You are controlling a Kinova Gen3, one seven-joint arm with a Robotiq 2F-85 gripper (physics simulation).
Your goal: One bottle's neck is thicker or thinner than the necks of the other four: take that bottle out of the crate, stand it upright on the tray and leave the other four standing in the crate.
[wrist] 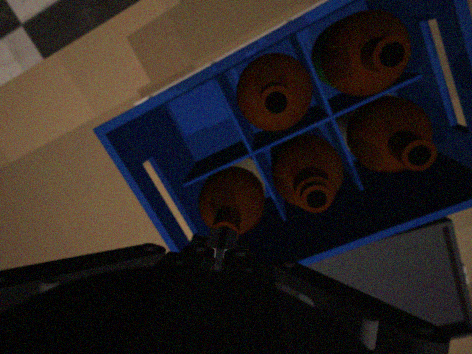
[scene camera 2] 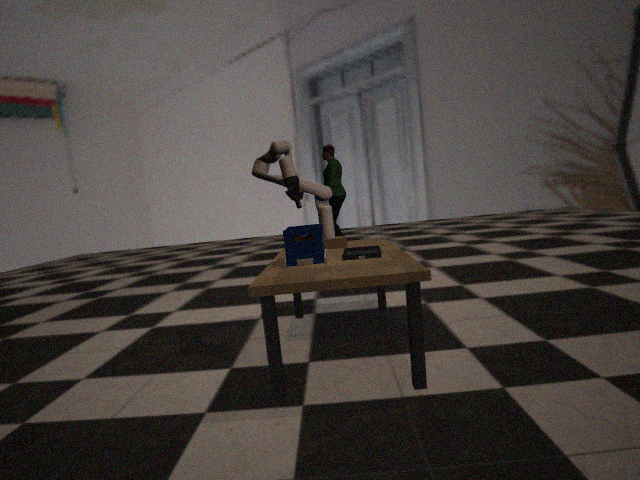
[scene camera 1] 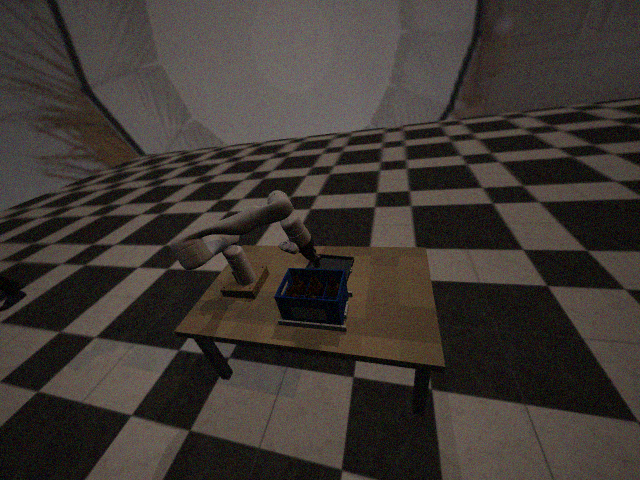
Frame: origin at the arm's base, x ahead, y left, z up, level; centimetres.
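Seen in the pictures: gripper, between the fingertips: [wrist: 222,247] [scene camera 2: 300,208] [scene camera 1: 317,266]; arm's base, origin of its link: [scene camera 2: 328,238] [scene camera 1: 247,279].
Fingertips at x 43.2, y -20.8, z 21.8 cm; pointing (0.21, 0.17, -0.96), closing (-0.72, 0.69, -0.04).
Offsets run from my fingertips to a thing's top centre. "*": to the spot under its first point. Level surfaces: height alone.
A blue crate {dx -5.0, dy +1.4, dz -10.1 cm} [scene camera 1: 311,310] [scene camera 2: 304,245] [wrist: 130,179] stands on the wooden table {dz -27.6 cm} [scene camera 1: 390,310] [scene camera 2: 347,273]. Several brown bottles {dx -4.1, dy +5.7, dz -11.3 cm} [scene camera 1: 313,286] stand upright in its cells. In the wrist view they are the back-row ones {dx -6.1, dy -3.1, dz -11.3 cm} [wrist: 274,93] {dx -14.6, dy -0.8, dz -11.3 cm} [wrist: 361,53], the near ones [wrist: 306,172] {dx -12.6, dy +7.1, dz -11.3 cm} [wrist: 382,133] and the end one {dx +4.5, dy +3.8, dz -11.3 cm} [wrist: 231,200]. One corner cell {* dx +3.2, dy -6.0, dz -26.8 cm} [wrist: 199,112] is empty. My gripper [wrist: 222,247] [scene camera 1: 314,261] [scene camera 2: 298,204] is shut on nothing, above the crate, just over the end bottle, whose neck top is partly hidden by the fingertips. The dark tray {* dx +5.3, dy +34.5, dz -27.1 cm} [scene camera 1: 337,262] [scene camera 2: 362,252] lies beside the crate.
The arm's base stands on a wooden block [scene camera 1: 244,288] at the table's left end. A person in a green shirt [scene camera 2: 332,178] stands on the checkered floor behind the table, near a tall door [scene camera 2: 375,143].
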